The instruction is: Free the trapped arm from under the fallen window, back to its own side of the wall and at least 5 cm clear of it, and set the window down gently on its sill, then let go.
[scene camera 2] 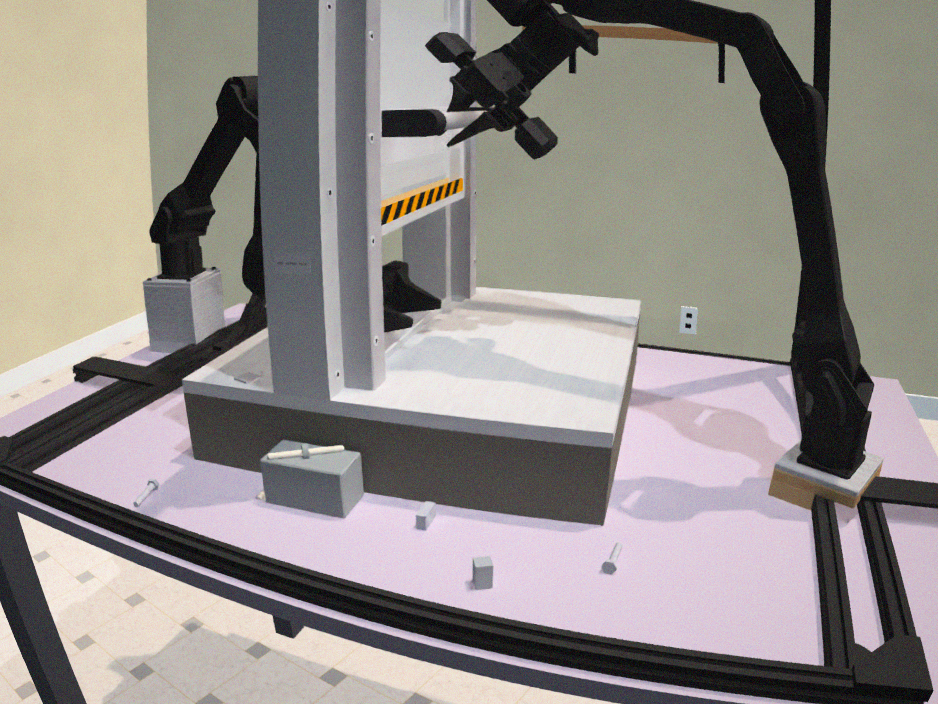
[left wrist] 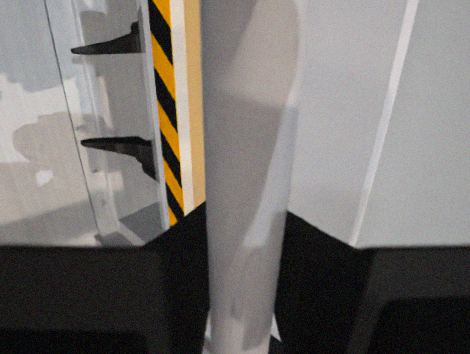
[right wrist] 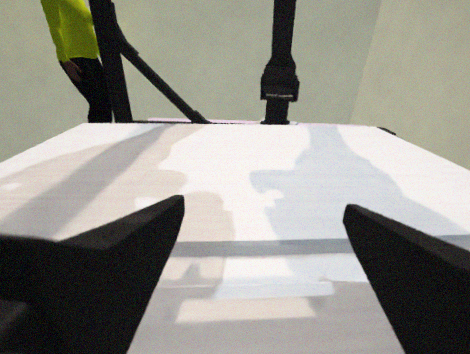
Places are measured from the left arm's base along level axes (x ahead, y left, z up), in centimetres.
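Pixels of known places: left gripper, fingertip midpoint: (scene camera 2: 443, 140); right gripper, fingertip midpoint: (scene camera 2: 427, 313) (left wrist: 76, 99) (right wrist: 263, 207); left arm's base, origin of the base link: (scene camera 2: 831, 460) (right wrist: 275, 123); right arm's base, origin of the base link: (scene camera 2: 181, 274).
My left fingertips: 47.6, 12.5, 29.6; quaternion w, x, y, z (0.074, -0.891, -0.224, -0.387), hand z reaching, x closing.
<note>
Ahead of a thing's pixels: the offset from my left fingertips to its top centre, as dx, dy, dz. "pt": to the spot under its first point. Level surfaces: height alone.
The window {pt -1.6, +6.0, -2.2} (scene camera 2: 412, 162) hangs raised in its wall frame (scene camera 2: 295, 189), its black-and-yellow striped lower edge {pt -0.1, +3.4, -7.1} (scene camera 2: 422, 201) (left wrist: 167, 85) well above the white base slab (scene camera 2: 545, 356) (right wrist: 215, 150). My left gripper (scene camera 2: 452, 127) (left wrist: 237, 207) is shut on the window's grey handle bar {-3.1, -0.1, +3.6} (left wrist: 245, 140). My right gripper (scene camera 2: 425, 315) (left wrist: 76, 99) (right wrist: 263, 207) is open and empty, low in the opening under the window, a gap below the striped edge. Its fingertips show past the near post; the post hides its wrist. A grey strip (right wrist: 265, 247) crosses the slab below the fingertips in the right wrist view.
A grey block (scene camera 2: 310, 484) with a pale stick on it stands before the slab. Small grey blocks {-31.0, +23.6, -31.0} (scene camera 2: 482, 572) {-20.3, +20.6, -31.9} (scene camera 2: 425, 515) and bolts {-36.9, +13.2, -32.2} (scene camera 2: 612, 558) {+1.9, +41.0, -32.2} (scene camera 2: 146, 492) lie on the pink table {dz -33.4} (scene camera 2: 545, 583). Black rails (scene camera 2: 378, 591) edge the table.
</note>
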